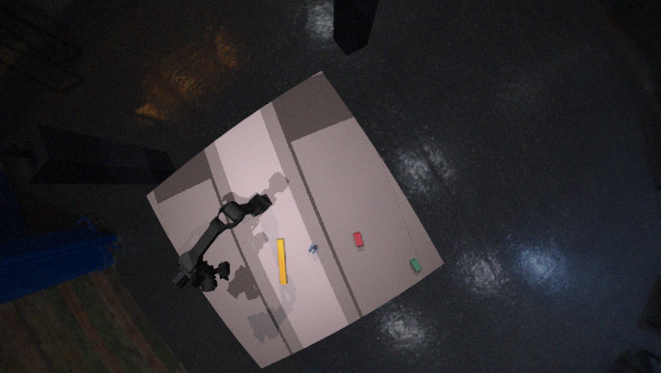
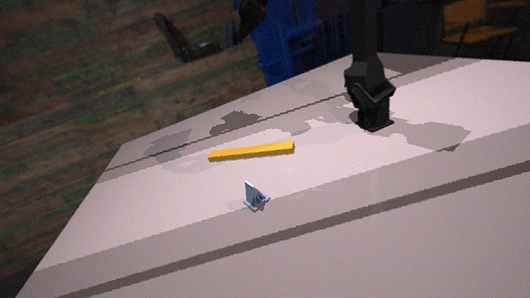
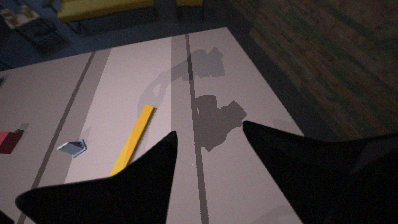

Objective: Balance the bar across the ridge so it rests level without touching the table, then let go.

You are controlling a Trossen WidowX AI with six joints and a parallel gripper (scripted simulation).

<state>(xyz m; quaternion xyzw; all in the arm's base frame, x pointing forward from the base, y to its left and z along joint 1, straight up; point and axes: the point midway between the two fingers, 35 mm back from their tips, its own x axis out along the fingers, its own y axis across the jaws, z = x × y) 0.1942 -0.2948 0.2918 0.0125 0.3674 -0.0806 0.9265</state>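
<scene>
Now: gripper tip 100 mm short of the yellow bar, 200 mm to the right of it and 260 mm above it. Also, from my gripper tip: green block: 520 mm ahead, 800 mm to the left, 250 mm below; red block: 210 mm ahead, 610 mm to the left, 250 mm below.
</scene>
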